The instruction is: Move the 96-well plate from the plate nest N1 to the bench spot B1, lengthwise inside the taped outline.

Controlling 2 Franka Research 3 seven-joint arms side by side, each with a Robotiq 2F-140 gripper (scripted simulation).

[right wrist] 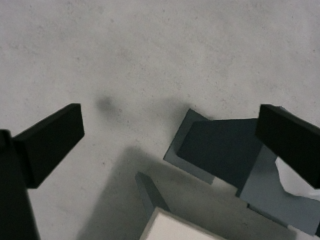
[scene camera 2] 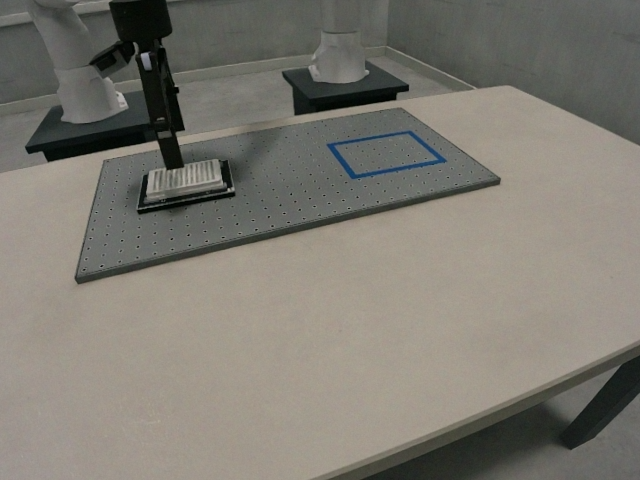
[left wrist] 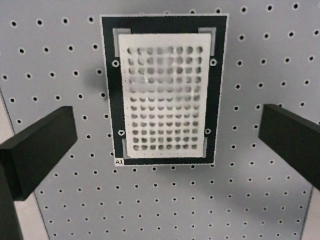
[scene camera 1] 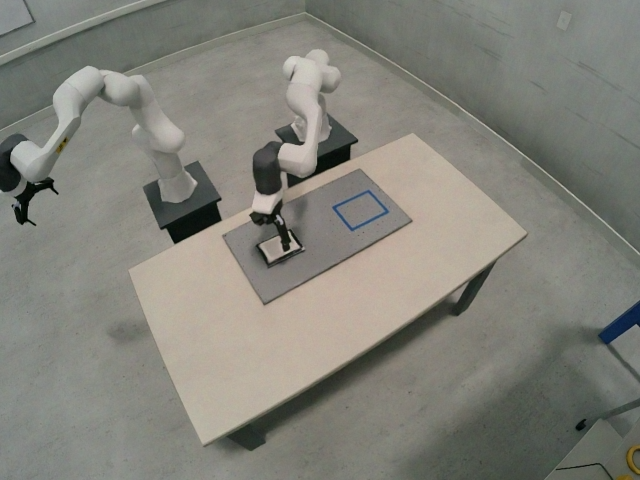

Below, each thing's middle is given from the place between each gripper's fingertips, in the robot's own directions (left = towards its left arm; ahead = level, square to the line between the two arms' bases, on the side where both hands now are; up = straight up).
Labels:
Now: left hand [scene camera 2: 176, 147] 7 cm above the white 96-well plate [scene camera 2: 196, 177]. The rest, counted from my left hand: black plate nest [scene camera 2: 225, 171]: 8 cm below.
Right now my right hand [scene camera 1: 44, 207] is 780 mm to the right of the white 96-well plate, 420 mm short of it and 320 mm above it. Also, from my right hand: black plate nest: 780 mm to the left, 420 mm ahead, 340 mm below.

